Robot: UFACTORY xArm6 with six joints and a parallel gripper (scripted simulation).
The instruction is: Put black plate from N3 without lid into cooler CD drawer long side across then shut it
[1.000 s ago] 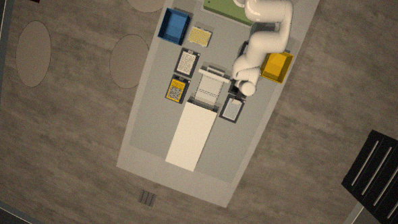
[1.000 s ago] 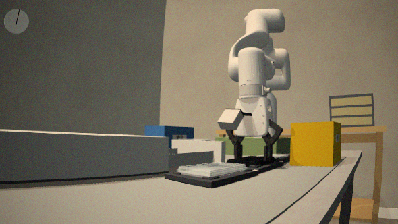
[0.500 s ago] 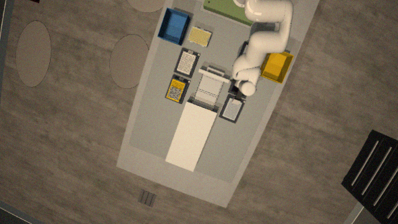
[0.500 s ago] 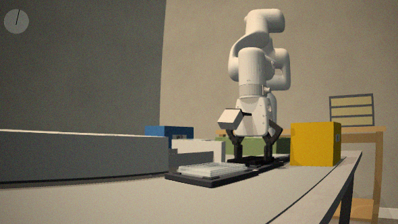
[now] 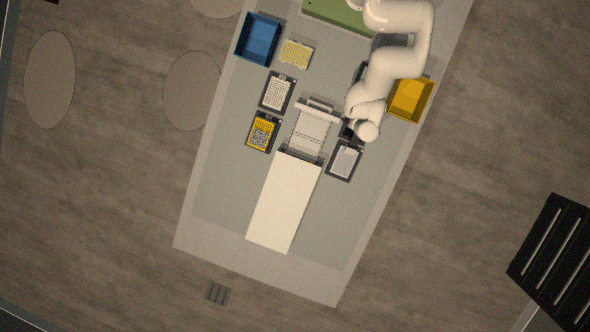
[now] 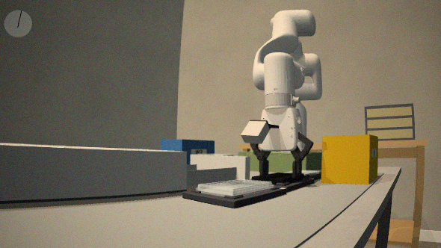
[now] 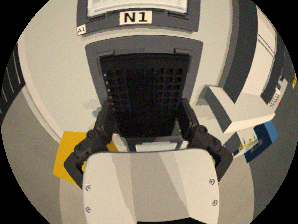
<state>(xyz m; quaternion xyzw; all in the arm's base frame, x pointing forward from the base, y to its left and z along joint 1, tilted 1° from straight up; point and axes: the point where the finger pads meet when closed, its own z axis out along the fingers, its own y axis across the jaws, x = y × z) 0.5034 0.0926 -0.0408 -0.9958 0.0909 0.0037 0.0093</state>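
The black plate is 1 cm below my hand. The rest, counted from my hand: yellow bin: 17 cm to the left, 15 cm behind, 1 cm above; yellow tip box: 40 cm to the right, 10 cm ahead, 2 cm above; drawer: 20 cm to the right, 8 cm ahead, 1 cm below.
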